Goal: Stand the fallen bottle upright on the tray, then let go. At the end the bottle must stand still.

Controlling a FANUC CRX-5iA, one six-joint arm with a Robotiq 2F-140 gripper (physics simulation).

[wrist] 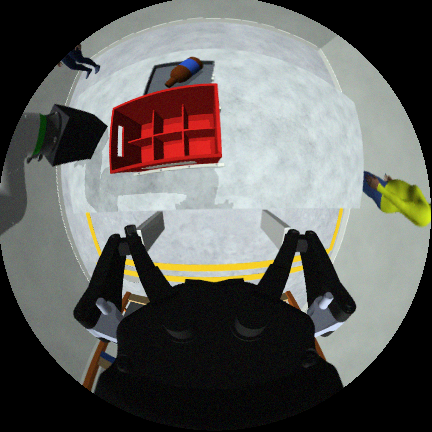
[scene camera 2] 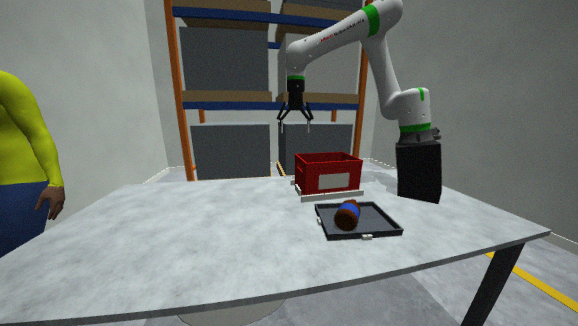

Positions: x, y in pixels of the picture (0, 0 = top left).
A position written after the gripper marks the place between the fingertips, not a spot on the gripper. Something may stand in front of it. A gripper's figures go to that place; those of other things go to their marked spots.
Scene:
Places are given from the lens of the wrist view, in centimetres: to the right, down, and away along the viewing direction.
gripper (wrist: 212, 219): 0, 1, 18
dark tray (wrist: 160, 73): -22, -56, 28
red crate (wrist: 180, 125): -11, -29, 36
The marked spots on the red crate and the dark tray are 30 cm apart.

